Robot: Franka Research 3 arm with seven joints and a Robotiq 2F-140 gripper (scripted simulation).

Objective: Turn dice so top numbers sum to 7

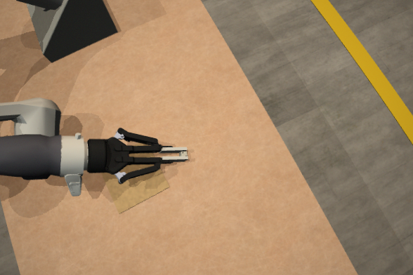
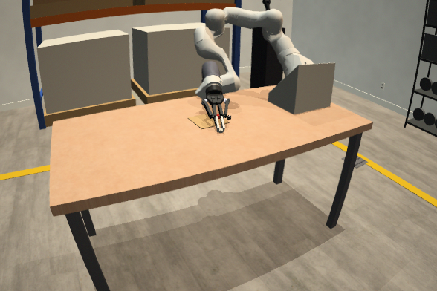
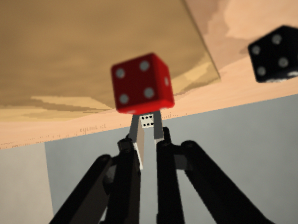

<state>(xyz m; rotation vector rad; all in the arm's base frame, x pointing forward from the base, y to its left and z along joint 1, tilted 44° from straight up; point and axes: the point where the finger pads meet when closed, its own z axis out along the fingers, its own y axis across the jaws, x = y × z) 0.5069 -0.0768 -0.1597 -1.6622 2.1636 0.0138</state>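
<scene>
My gripper is now 110 mm to the left of the tan mat, 30 mm above it and 10 mm past it. Also, from my hand: black die (100 mm behind, 80 mm to the right, 20 mm below); red die (110 mm to the right, 60 mm behind, 20 mm below); white die (20 mm to the left, 20 mm below, 10 mm ahead).
</scene>
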